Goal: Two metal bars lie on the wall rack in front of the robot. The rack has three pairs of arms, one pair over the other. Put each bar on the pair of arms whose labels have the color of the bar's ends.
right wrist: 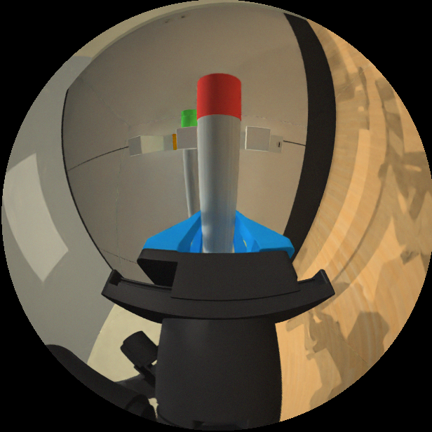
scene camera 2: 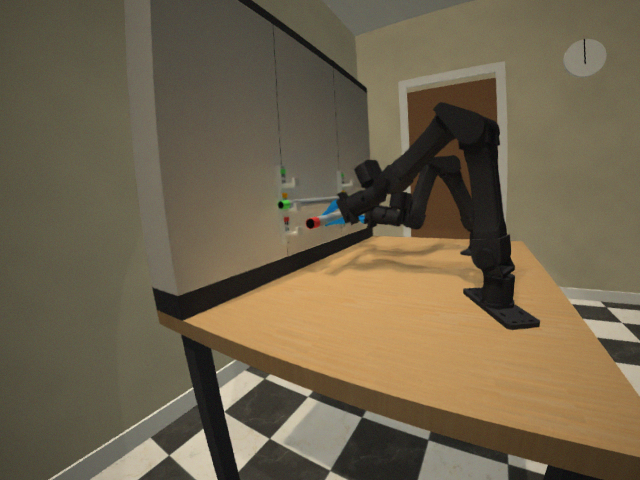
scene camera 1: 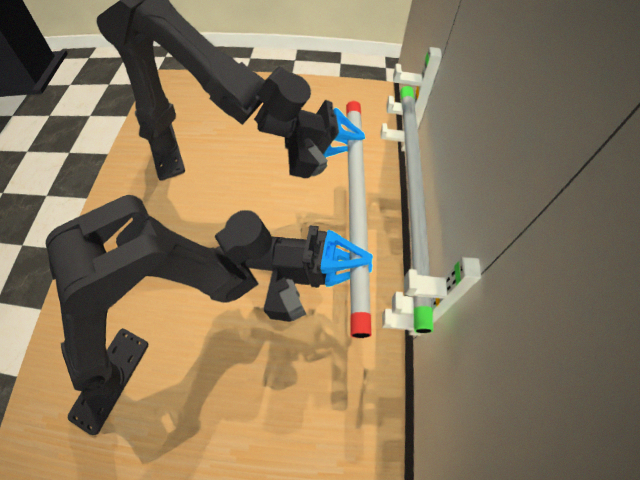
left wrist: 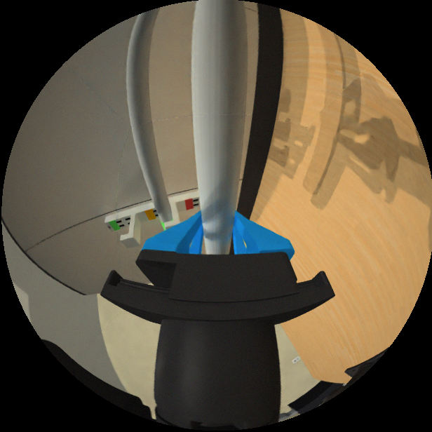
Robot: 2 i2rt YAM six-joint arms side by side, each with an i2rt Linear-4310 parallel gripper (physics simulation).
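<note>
My left gripper is visible in scene camera 1 at [scene camera 1: 360, 141], in scene camera 2 at [scene camera 2: 323, 221] and in the left wrist view at [left wrist: 217, 214]; my right gripper [scene camera 1: 372, 263] is visible too. A red-ended bar [scene camera 1: 358, 236] appears also in the left wrist view [left wrist: 219, 46] and the right wrist view [right wrist: 218, 102]. A green-ended bar [scene camera 1: 419, 241] appears also in the right wrist view [right wrist: 190, 156]. The right wrist view contains a grey wall panel [right wrist: 139, 85].
</note>
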